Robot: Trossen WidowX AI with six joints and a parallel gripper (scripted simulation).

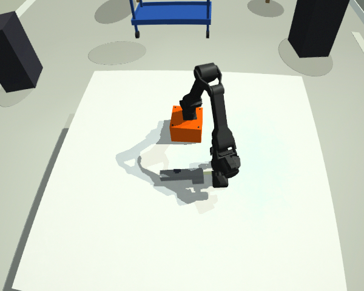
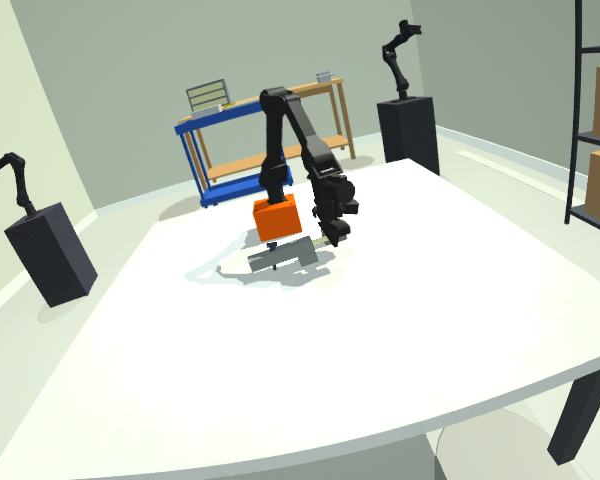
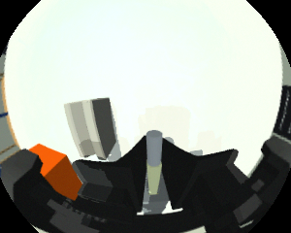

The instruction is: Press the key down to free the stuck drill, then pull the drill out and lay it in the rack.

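My gripper tip is 4 cm to the left of the drill and 3 cm below it. Also, from my gripper tip: grey rack 7 cm behind, 2 cm to the left; then dark key 17 cm to the right, 3 cm above, 2 cm behind; then long grey block 15 cm to the right, 2 cm above, 1 cm behind.
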